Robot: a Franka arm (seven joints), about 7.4 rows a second.
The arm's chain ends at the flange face. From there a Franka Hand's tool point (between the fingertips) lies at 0.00 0.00 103.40 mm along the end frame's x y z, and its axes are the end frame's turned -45 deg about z.
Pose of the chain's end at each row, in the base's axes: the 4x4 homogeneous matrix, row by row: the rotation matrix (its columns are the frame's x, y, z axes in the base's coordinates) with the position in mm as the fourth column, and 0 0 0 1 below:
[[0.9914, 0.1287, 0.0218, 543.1], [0.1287, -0.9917, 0.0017, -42.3], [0.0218, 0.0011, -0.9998, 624.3], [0, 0, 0, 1]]
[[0.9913, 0.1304, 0.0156, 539.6], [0.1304, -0.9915, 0.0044, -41.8], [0.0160, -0.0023, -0.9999, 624.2], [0, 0, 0, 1]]
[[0.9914, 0.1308, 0.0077, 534.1], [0.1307, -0.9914, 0.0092, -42.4], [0.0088, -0.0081, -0.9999, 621.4], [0, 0, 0, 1]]
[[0.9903, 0.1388, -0.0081, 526.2], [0.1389, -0.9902, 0.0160, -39.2], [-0.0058, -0.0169, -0.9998, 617.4], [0, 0, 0, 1]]
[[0.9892, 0.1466, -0.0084, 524.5], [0.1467, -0.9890, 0.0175, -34.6], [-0.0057, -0.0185, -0.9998, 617.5], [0, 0, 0, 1]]
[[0.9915, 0.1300, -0.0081, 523.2], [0.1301, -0.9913, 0.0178, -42.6], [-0.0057, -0.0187, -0.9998, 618.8], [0, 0, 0, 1]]
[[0.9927, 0.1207, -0.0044, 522.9], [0.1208, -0.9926, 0.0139, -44.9], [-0.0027, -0.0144, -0.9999, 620.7], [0, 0, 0, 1]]
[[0.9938, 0.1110, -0.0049, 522.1], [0.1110, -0.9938, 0.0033, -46.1], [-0.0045, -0.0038, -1.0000, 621.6], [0, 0, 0, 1]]
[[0.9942, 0.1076, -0.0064, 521.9], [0.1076, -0.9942, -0.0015, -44.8], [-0.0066, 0.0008, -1.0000, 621.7], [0, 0, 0, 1]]
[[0.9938, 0.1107, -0.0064, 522.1], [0.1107, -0.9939, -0.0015, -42.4], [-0.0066, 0.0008, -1.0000, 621.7], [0, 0, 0, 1]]
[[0.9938, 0.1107, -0.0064, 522.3], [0.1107, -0.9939, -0.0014, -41.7], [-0.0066, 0.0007, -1.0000, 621.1], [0, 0, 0, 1]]
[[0.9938, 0.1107, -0.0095, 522.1], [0.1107, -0.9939, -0.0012, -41.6], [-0.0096, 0.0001, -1.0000, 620.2], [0, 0, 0, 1]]
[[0.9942, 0.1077, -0.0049, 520.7], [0.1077, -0.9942, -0.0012, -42.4], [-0.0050, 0.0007, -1.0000, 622.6], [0, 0, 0, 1]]
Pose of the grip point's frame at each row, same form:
[[0.6100, 0.7920, 0.0218, 545.4], [0.7922, -0.6102, 0.0017, -42.1], [0.0146, 0.0162, -0.9998, 520.9], [0, 0, 0, 1]]
[[0.6087, 0.7932, 0.0156, 541.2], [0.7933, -0.6089, 0.0044, -41.3], [0.0129, 0.0097, -0.9999, 520.8], [0, 0, 0, 1]]
[[0.6085, 0.7935, 0.0077, 534.9], [0.7934, -0.6086, 0.0092, -41.4], [0.0120, 0.0005, -0.9999, 518.0], [0, 0, 0, 1]]
[[0.6021, 0.7984, -0.0081, 525.4], [0.7984, -0.6020, 0.0160, -37.5], [0.0078, -0.0161, -0.9998, 514.0], [0, 0, 0, 1]]
[[0.5958, 0.8031, -0.0084, 523.6], [0.8031, -0.5956, 0.0175, -32.8], [0.0091, -0.0171, -0.9998, 514.1], [0, 0, 0, 1]]
[[0.6092, 0.7930, -0.0081, 522.4], [0.7929, -0.6090, 0.0178, -40.8], [0.0092, -0.0173, -0.9998, 515.4], [0, 0, 0, 1]]
[[0.6166, 0.7873, -0.0044, 522.4], [0.7873, -0.6165, 0.0139, -43.5], [0.0083, -0.0121, -0.9999, 517.3], [0, 0, 0, 1]]
[[0.6242, 0.7812, -0.0049, 521.6], [0.7812, -0.6242, 0.0033, -45.8], [-0.0005, -0.0059, -1.0000, 518.2], [0, 0, 0, 1]]
[[0.6269, 0.7791, -0.0064, 521.2], [0.7791, -0.6269, -0.0015, -45.0], [-0.0052, -0.0041, -1.0000, 518.3], [0, 0, 0, 1]]
[[0.6244, 0.7810, -0.0064, 521.4], [0.7811, -0.6245, -0.0015, -42.6], [-0.0052, -0.0041, -1.0000, 518.3], [0, 0, 0, 1]]
[[0.6244, 0.7810, -0.0064, 521.6], [0.7811, -0.6245, -0.0014, -41.8], [-0.0052, -0.0042, -1.0000, 517.7], [0, 0, 0, 1]]
[[0.6244, 0.7810, -0.0095, 521.1], [0.7811, -0.6245, -0.0012, -41.7], [-0.0069, -0.0067, -1.0000, 516.8], [0, 0, 0, 1]]
[[0.6269, 0.7792, -0.0049, 520.2], [0.7792, -0.6269, -0.0012, -42.5], [-0.0040, -0.0030, -1.0000, 519.2], [0, 0, 0, 1]]

